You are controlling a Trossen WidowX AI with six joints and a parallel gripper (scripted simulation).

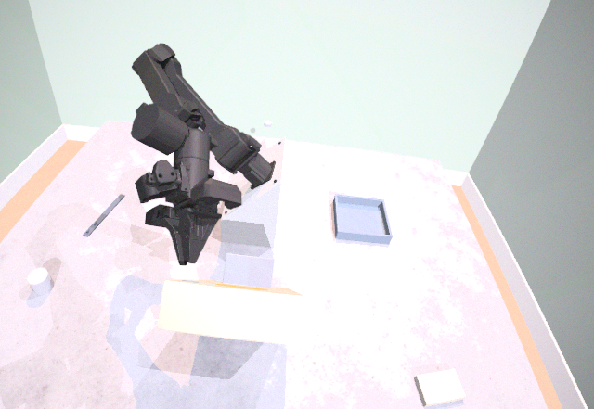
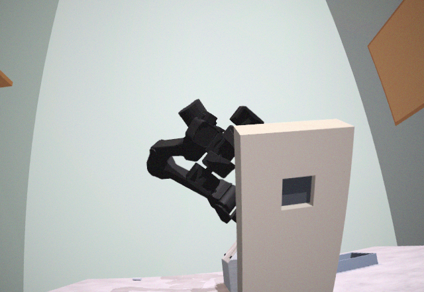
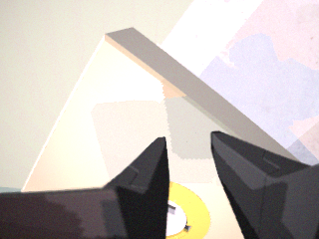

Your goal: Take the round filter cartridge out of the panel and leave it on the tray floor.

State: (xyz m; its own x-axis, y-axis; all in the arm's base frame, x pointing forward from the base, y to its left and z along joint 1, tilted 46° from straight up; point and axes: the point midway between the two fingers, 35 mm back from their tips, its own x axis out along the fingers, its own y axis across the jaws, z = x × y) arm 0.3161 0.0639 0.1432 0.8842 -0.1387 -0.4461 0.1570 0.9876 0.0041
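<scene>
Now: the filter cartridge 8 cm to the left of my gripper tip, 5 cm below it and 1 cm ahead of it. The rest, counted from my gripper tip: blue tray (44 cm behind, 33 cm to the left, 26 cm below); then cream service panel (12 cm below, 8 cm to the left, 4 cm behind); then white pad (49 cm to the left, 26 cm below, 1 cm ahead).
</scene>
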